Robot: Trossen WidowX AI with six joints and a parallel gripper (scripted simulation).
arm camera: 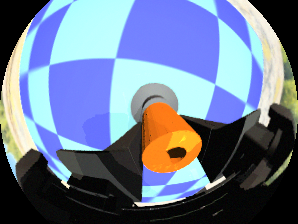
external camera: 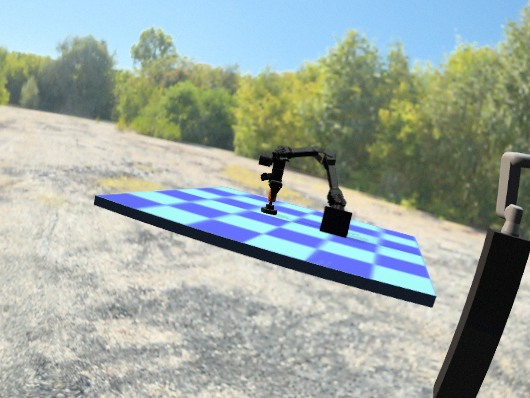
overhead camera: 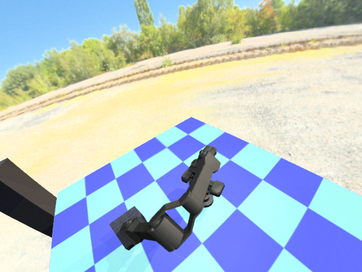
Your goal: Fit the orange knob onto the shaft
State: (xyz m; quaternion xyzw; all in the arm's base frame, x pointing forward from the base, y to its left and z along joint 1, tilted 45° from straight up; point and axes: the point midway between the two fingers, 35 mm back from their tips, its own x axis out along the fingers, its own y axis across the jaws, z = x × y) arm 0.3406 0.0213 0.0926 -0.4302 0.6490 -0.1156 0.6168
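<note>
Right now the orange knob is 2 cm above my gripper tip. The rest, counted from my gripper tip: pedestal: 4 cm below.
</note>
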